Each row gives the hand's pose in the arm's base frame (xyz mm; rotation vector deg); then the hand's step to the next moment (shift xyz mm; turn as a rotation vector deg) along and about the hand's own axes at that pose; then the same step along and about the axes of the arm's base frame.
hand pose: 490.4 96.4 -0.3 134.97 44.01 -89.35
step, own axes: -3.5 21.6 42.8 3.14 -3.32 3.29
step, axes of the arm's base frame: -23.5 -38.4 -16.9 -3.41 2.28 -3.85
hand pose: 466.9 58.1 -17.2 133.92 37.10 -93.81
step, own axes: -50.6 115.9 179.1 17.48 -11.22 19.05
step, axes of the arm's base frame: -109.8 -188.0 -25.6 -16.22 5.98 -22.26
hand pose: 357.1 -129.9 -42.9 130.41 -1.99 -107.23
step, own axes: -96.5 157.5 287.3 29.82 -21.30 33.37
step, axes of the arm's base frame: -282.7 -179.6 67.1 -28.75 12.20 -38.48
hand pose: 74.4 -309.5 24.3 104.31 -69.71 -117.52
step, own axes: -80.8 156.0 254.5 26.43 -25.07 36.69
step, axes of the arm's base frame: -265.2 62.6 146.2 -29.32 18.24 -38.48
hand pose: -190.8 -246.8 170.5 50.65 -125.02 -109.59
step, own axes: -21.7 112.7 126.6 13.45 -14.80 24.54
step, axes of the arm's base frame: -77.8 125.3 86.3 -16.81 14.33 -22.68
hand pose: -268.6 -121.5 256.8 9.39 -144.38 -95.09
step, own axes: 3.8 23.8 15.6 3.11 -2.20 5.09
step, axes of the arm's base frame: -6.8 22.9 15.9 -3.83 3.26 -3.89
